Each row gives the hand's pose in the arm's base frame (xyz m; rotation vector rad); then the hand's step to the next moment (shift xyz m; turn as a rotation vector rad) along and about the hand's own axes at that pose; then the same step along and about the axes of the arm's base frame.
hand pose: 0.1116 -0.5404 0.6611 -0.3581 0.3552 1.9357
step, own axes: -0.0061 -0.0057 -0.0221 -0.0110 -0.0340 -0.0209
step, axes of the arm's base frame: 0.0094 -0.0119 -0.0181 0.0373 -0.0050 -0.0173
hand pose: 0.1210 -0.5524 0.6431 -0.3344 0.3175 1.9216
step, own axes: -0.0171 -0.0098 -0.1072 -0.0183 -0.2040 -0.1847
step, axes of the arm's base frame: 0.0240 -0.0511 -0.0932 0.2116 -0.0115 -0.1765
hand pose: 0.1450 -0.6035 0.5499 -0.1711 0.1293 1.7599
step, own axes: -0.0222 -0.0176 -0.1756 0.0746 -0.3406 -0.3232
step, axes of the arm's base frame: 0.0291 -0.0498 -0.1682 0.3340 0.0795 -0.3288
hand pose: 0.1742 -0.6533 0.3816 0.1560 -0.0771 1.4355
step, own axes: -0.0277 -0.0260 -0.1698 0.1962 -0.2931 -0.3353
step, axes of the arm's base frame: 0.0151 -0.0044 -0.1733 0.3029 0.2065 -0.3201
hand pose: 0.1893 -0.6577 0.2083 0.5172 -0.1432 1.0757
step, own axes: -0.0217 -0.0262 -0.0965 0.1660 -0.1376 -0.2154
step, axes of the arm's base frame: -0.0007 0.0182 -0.1007 0.1697 0.1834 -0.1745
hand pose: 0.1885 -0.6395 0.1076 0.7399 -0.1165 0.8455
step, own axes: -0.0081 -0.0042 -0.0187 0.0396 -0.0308 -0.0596
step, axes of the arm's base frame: -0.0060 0.0049 -0.0193 0.0375 0.0499 -0.0466
